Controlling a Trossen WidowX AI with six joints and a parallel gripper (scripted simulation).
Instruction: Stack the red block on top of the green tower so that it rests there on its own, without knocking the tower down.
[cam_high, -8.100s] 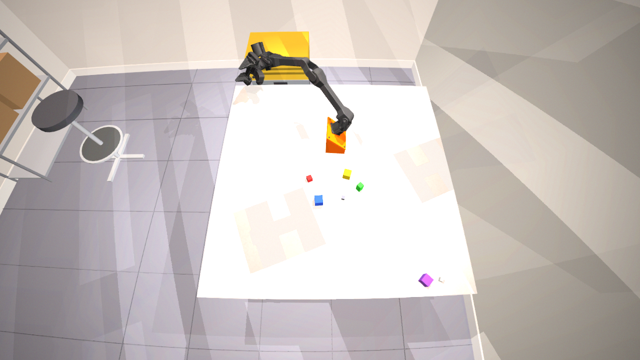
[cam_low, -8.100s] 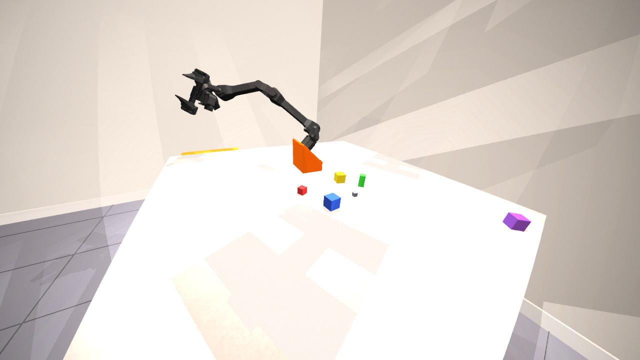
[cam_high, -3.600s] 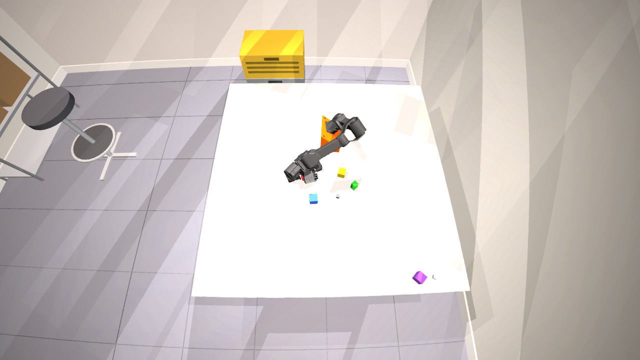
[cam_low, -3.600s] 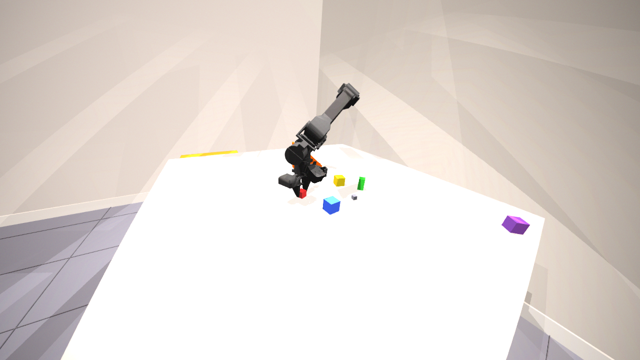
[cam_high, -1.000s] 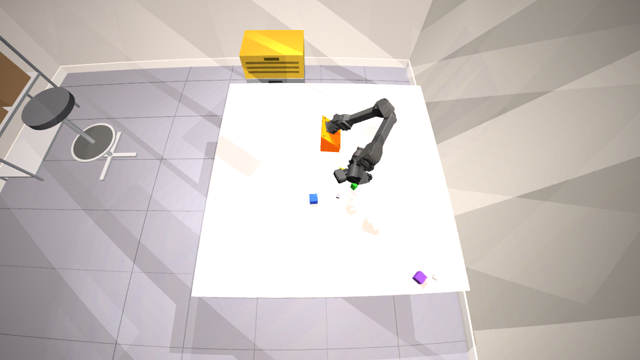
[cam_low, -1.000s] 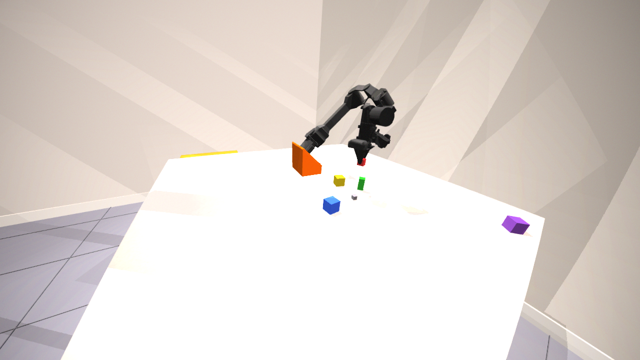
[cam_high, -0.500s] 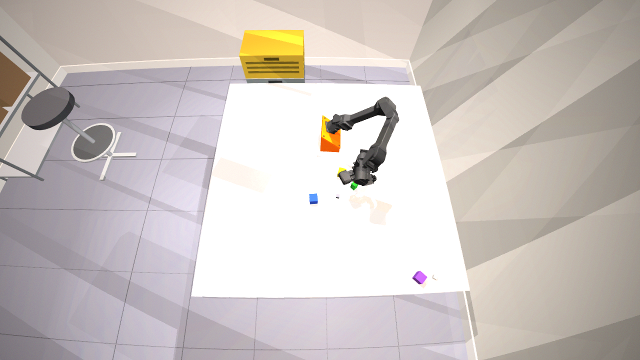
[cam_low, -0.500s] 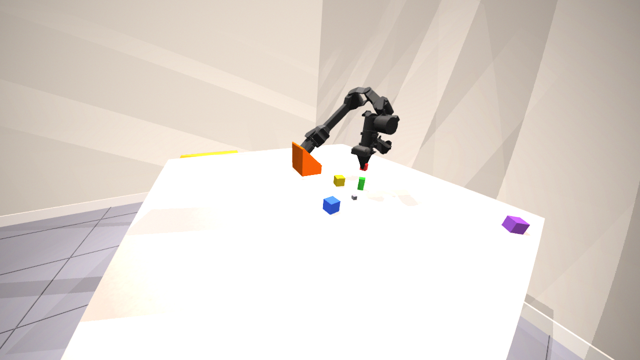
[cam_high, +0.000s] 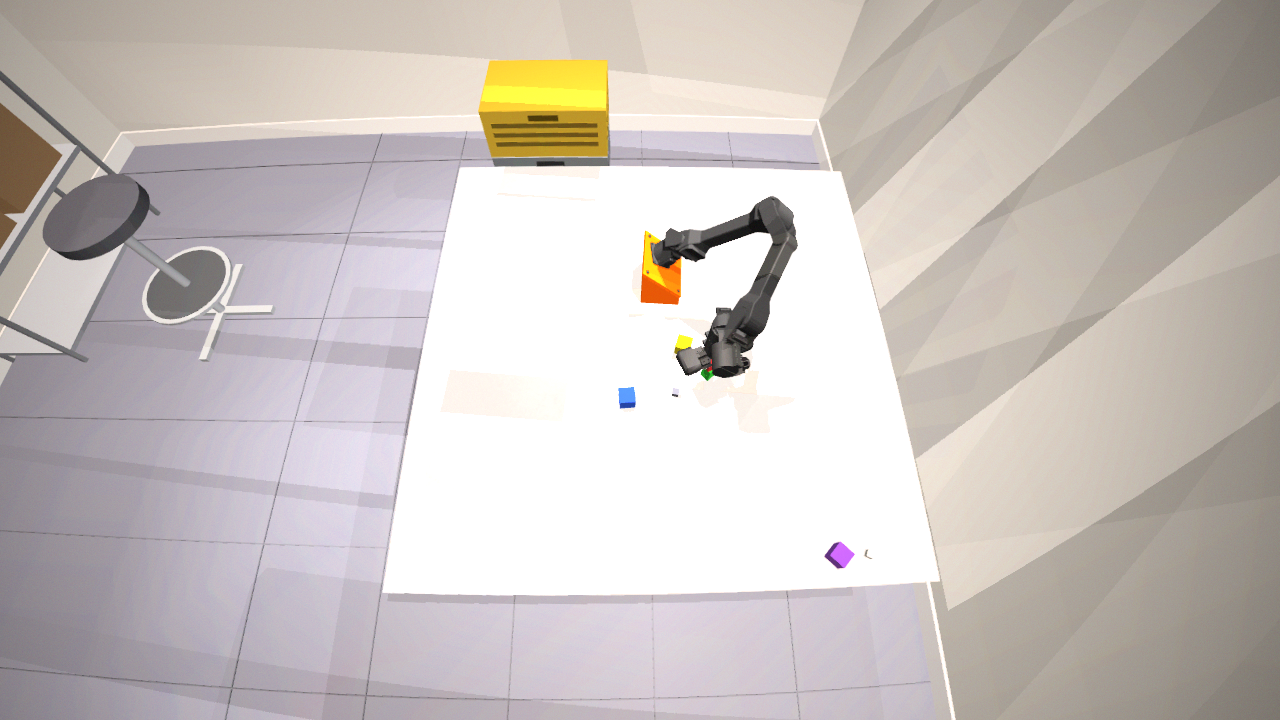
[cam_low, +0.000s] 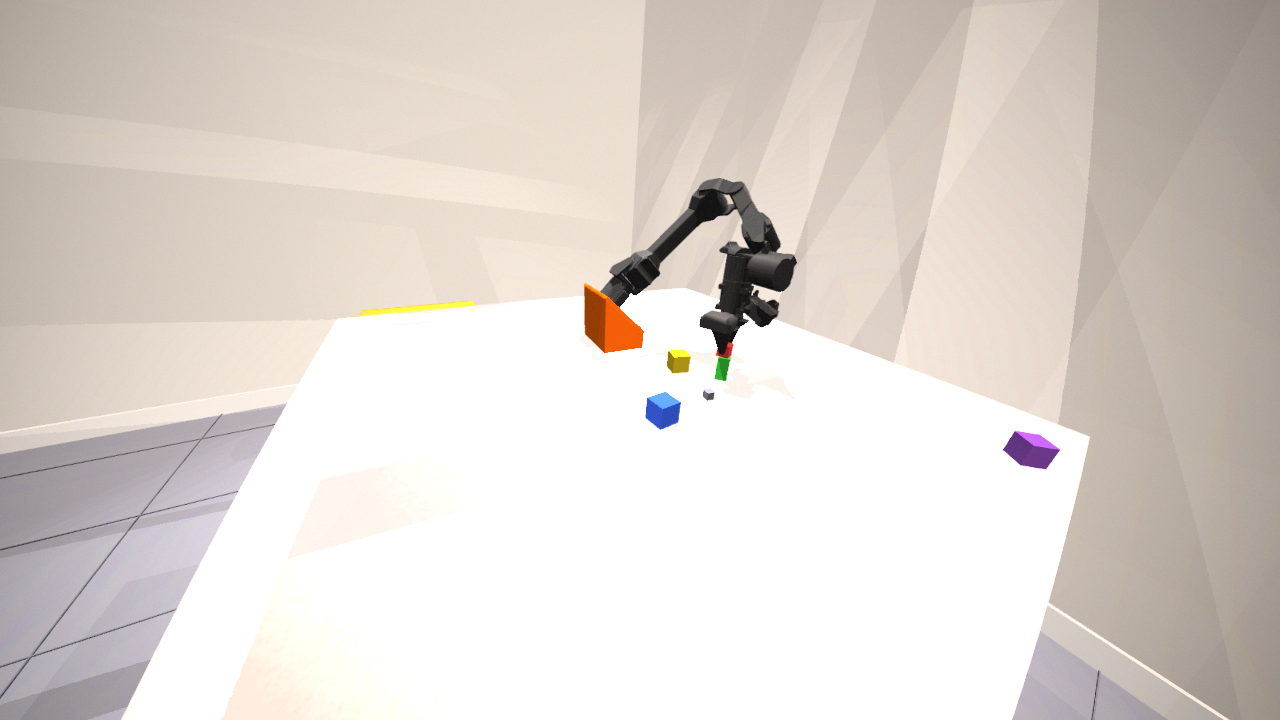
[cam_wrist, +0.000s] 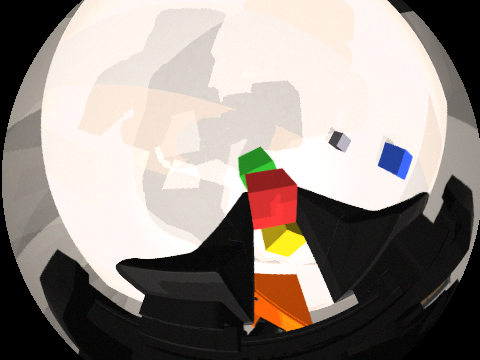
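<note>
Right now my gripper tip is 1 cm below the red block. Also, from my gripper tip: blue cube 5 cm ahead, 22 cm to the right, 4 cm below; yellow cube 8 cm behind, 5 cm to the right, 4 cm below; tiny grey cube 5 cm ahead, 9 cm to the right, 5 cm below.
</note>
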